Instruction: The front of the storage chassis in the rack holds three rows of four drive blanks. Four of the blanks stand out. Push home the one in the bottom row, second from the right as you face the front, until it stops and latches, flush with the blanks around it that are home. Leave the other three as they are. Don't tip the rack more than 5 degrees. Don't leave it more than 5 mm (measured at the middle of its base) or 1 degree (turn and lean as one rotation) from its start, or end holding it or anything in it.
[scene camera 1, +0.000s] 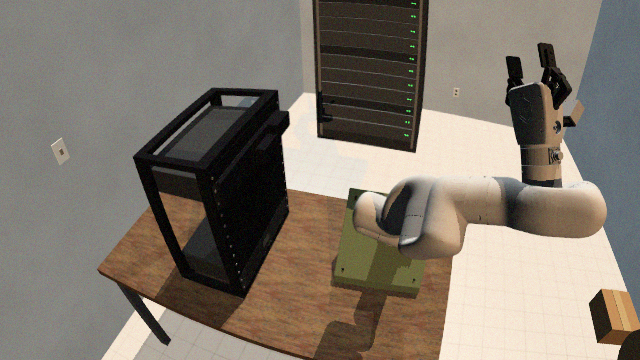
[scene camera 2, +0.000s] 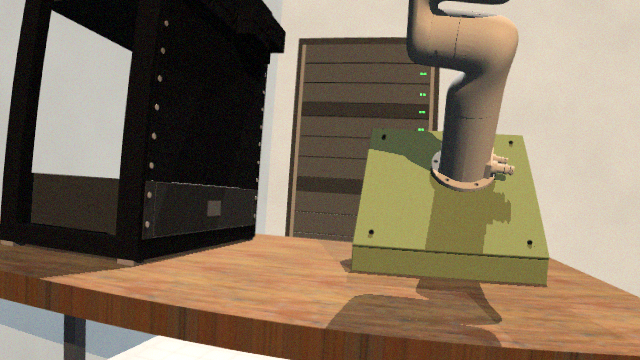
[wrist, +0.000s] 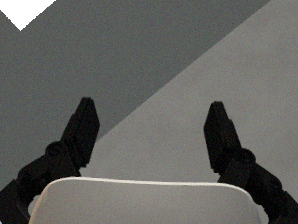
Labels:
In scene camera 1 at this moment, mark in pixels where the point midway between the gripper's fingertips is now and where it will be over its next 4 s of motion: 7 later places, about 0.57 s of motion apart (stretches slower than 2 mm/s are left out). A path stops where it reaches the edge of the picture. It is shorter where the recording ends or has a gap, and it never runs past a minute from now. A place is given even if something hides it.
The gripper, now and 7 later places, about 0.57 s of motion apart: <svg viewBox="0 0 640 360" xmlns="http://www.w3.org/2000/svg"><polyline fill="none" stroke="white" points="527,50 518,40 488,46 448,63 409,85 376,108 352,126 339,137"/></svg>

